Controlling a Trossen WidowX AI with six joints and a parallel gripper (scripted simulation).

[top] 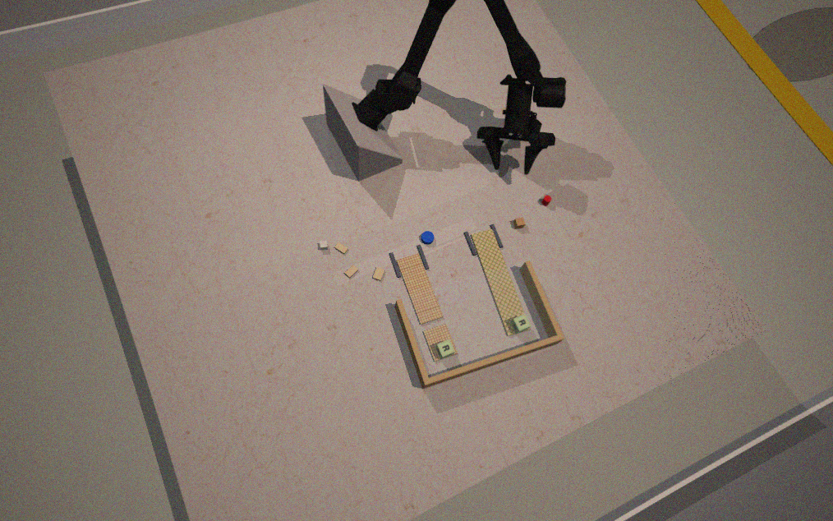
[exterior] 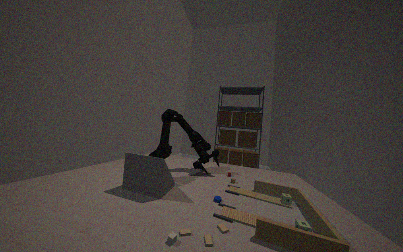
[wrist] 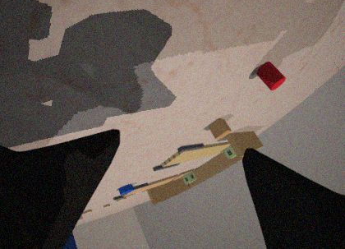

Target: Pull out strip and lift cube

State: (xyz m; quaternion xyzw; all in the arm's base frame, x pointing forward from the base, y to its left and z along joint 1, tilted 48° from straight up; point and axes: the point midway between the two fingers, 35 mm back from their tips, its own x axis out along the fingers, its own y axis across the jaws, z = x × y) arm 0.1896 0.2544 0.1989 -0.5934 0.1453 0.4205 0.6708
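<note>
Now: the brown cube 130 mm ahead of my gripper tip, 30 mm below it and 20 mm to the right of it. Round my gripper tip: blue disc: 250 mm to the right, 100 mm ahead, 30 mm below; red cylinder: 90 mm ahead, 70 mm to the left, 30 mm below.
</note>
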